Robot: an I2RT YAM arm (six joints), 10 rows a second.
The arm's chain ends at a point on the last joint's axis. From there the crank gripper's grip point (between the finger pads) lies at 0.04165 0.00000 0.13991 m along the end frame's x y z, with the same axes.
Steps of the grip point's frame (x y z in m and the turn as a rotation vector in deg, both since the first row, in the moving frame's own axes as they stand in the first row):
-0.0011, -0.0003, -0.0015, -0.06, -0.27, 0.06
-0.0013, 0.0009, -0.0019, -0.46, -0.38, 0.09
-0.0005, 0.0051, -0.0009, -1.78, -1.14, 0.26
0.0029, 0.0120, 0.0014, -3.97, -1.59, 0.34
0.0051, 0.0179, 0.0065, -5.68, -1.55, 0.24
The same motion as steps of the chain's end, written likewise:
-0.0004, -0.0005, -0.0017, -0.06, -0.27, 0.06
-0.0004, -0.0003, -0.0022, -0.46, -0.38, 0.09
0.0023, 0.0006, -0.0016, -1.78, -1.14, 0.26
0.0068, 0.0020, 0.0006, -3.97, -1.59, 0.34
0.0089, 0.0038, 0.0061, -5.68, -1.55, 0.24

